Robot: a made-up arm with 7 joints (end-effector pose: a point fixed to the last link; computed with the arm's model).
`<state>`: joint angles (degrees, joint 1 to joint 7).
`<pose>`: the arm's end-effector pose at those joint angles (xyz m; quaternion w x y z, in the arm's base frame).
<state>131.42 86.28 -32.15 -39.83 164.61 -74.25 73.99</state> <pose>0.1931 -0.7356 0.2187 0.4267 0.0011 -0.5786 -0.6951</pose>
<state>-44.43 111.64 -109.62 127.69 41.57 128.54 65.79</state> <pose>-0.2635 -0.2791 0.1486 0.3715 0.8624 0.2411 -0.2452</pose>
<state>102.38 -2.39 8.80 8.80 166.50 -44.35 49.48</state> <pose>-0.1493 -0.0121 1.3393 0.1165 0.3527 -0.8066 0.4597</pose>
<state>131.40 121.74 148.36 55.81 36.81 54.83 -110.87</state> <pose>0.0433 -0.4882 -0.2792 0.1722 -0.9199 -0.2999 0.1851</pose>
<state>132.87 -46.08 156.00 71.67 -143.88 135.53 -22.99</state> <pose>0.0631 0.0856 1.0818 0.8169 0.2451 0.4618 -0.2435</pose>
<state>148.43 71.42 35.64 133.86 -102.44 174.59 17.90</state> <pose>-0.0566 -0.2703 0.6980 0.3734 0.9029 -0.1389 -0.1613</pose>
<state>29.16 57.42 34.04 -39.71 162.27 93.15 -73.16</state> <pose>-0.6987 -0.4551 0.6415 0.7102 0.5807 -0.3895 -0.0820</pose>
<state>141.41 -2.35 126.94 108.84 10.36 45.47 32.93</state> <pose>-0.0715 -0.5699 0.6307 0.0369 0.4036 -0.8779 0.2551</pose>
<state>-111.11 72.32 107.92 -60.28 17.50 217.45 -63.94</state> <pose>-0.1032 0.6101 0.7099 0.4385 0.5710 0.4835 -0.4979</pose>
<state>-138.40 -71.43 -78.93 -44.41 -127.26 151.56 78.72</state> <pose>-0.2438 -0.5988 0.4511 0.3458 0.8405 0.0992 -0.4051</pose>
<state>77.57 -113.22 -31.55 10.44 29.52 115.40 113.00</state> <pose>0.3437 0.6995 0.1148 0.6647 -0.7116 0.2271 0.0118</pose>
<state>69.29 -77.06 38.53 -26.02 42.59 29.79 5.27</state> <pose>0.5560 0.7152 0.7419 0.7898 -0.5601 -0.2499 -0.0010</pose>
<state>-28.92 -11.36 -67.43 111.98 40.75 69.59 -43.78</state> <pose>-0.1885 -0.6139 0.5278 0.2923 0.6993 -0.5940 0.2696</pose>
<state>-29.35 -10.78 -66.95 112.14 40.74 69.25 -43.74</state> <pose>-0.1898 -0.6132 0.5262 0.2869 0.6989 -0.5956 0.2731</pose>
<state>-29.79 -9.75 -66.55 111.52 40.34 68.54 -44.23</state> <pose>-0.1917 -0.6160 0.5334 0.2852 0.7014 -0.5901 0.2801</pose>
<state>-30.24 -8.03 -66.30 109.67 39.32 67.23 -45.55</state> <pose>-0.1954 -0.6235 0.5551 0.2903 0.7079 -0.5739 0.2920</pose>
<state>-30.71 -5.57 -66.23 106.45 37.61 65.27 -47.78</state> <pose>-0.2026 -0.6336 0.5937 0.3043 0.7174 -0.5459 0.3077</pose>
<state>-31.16 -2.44 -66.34 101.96 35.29 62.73 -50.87</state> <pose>-0.2155 -0.6418 0.6493 0.3287 0.7276 -0.5073 0.3244</pose>
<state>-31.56 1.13 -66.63 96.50 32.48 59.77 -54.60</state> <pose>-0.2358 -0.6424 0.7180 0.3632 0.7354 -0.4619 0.3374</pose>
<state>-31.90 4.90 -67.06 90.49 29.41 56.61 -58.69</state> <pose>-0.2639 -0.6309 0.7931 0.4051 0.7387 -0.4150 0.3434</pose>
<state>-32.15 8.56 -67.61 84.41 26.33 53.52 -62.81</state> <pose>-0.2980 -0.6067 0.8661 0.4502 0.7367 -0.3721 0.3408</pose>
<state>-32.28 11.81 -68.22 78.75 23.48 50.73 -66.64</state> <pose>-0.3334 -0.5738 0.9293 0.4930 0.7310 -0.3367 0.3306</pose>
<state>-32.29 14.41 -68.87 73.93 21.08 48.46 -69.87</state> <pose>-0.3654 -0.5386 0.9783 0.5292 0.7235 -0.3107 0.3162</pose>
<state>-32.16 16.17 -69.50 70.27 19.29 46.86 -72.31</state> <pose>-0.3893 -0.5088 1.0120 0.5561 0.7168 -0.2933 0.3014</pose>
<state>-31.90 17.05 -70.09 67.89 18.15 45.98 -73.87</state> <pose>-0.4029 -0.4895 1.0323 0.5734 0.7123 -0.2831 0.2892</pose>
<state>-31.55 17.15 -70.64 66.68 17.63 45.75 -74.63</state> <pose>-0.4070 -0.4816 1.0420 0.5824 0.7103 -0.2780 0.2809</pose>
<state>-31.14 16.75 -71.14 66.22 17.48 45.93 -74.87</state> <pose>-0.4047 -0.4815 1.0456 0.5863 0.7101 -0.2758 0.2754</pose>
